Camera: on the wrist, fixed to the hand. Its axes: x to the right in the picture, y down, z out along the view.
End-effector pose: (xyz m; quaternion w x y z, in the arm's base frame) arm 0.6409 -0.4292 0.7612 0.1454 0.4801 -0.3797 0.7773
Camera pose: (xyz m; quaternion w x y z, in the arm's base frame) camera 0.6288 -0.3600 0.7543 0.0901 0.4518 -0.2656 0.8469
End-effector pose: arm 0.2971 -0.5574 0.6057 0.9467 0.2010 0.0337 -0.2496
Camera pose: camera 0.2734 -0.5579 0.5392 0.9093 0.3420 0.0455 -0.2326
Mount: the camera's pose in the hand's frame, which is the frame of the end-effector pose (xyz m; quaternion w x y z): -0.0095 -0.0361 -0.0599 0.9891 0.1375 0.0510 0.0091
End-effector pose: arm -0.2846 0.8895 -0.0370 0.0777 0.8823 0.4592 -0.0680
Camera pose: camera -0.3167 0.9143 0.0207 0.0673 -0.8911 -0.4408 0.0847
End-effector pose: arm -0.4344 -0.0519 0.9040 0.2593 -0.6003 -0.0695 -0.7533
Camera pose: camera -0.5022 -0.0430 0.8864 0.3494 -0.5204 -0.1536 -0.7639
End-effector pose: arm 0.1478 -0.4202 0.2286 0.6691 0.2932 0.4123 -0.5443
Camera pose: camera 0.0982 -0.3737 0.2097 0.6055 0.4136 0.3645 -0.5741
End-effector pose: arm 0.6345 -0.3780 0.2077 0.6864 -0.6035 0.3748 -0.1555
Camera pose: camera 0.5947 -0.4224 0.2455 0.7442 -0.4912 0.3898 -0.2299
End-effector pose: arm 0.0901 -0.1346 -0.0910 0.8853 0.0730 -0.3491 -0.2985
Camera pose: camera 0.1070 -0.1631 -0.1533 0.8861 0.2060 -0.3419 -0.2355
